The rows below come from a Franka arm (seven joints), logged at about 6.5 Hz.
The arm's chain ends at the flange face. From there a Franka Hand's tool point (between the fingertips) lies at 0.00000 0.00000 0.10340 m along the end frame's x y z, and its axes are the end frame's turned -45 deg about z.
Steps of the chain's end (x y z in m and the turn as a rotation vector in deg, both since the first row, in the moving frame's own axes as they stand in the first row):
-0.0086 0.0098 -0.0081 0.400 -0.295 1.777
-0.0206 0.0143 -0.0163 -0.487 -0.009 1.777
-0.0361 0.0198 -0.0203 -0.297 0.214 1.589
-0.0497 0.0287 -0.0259 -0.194 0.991 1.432
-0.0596 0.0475 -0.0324 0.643 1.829 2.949
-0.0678 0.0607 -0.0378 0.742 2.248 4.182
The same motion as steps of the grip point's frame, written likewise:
-0.0129 0.0000 -0.0081 0.491 0.074 1.777
-0.0253 -0.0039 -0.0163 -0.338 -0.351 1.777
-0.0396 -0.0109 -0.0203 -0.361 -0.059 1.589
-0.0544 -0.0133 -0.0259 -0.838 0.564 1.432
-0.0726 -0.0070 -0.0325 -0.839 1.748 2.949
-0.0871 -0.0030 -0.0379 -1.065 2.114 4.182

